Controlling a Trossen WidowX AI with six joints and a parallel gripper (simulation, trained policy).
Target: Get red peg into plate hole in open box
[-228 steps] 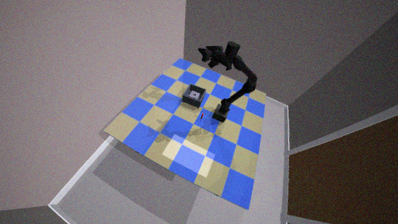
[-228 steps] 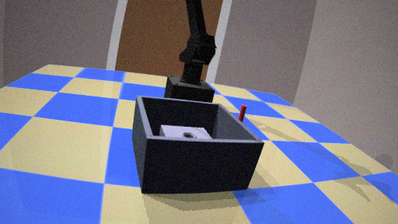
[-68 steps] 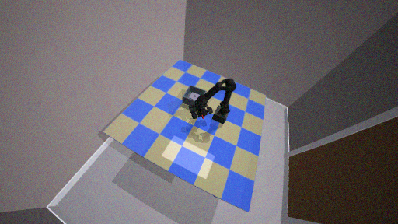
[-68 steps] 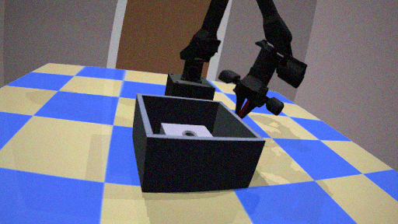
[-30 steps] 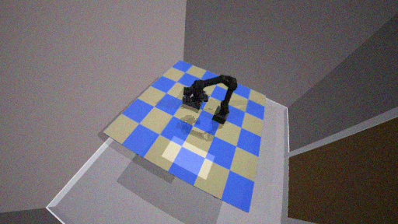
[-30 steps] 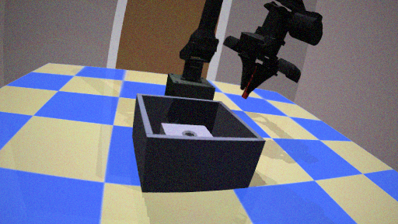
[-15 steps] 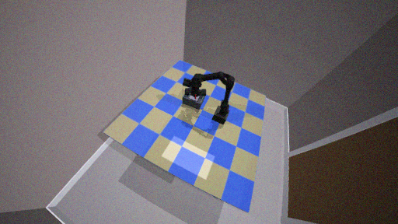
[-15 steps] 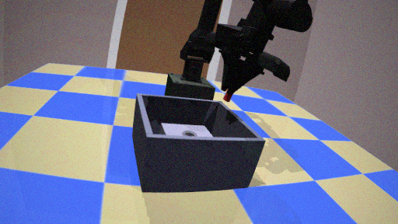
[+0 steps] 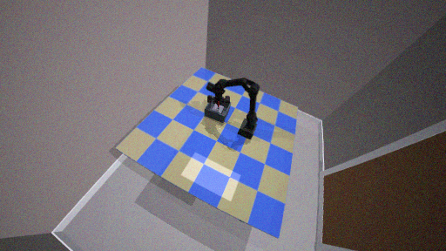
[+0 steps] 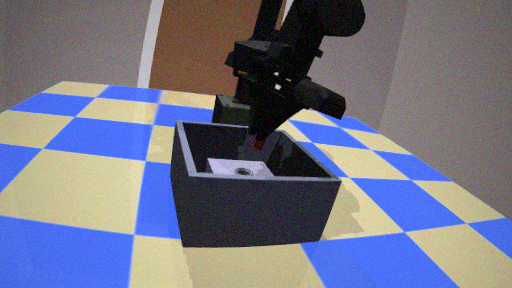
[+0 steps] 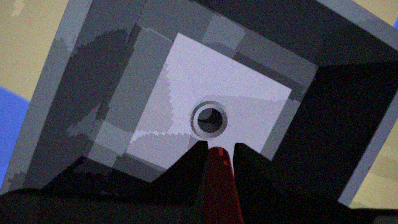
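Now: the red peg 20 mm above my gripper tip, 10 mm to the left of it and 10 mm behind it. Also, from my gripper tip: grey plate 70 mm below; dark box 90 mm below.
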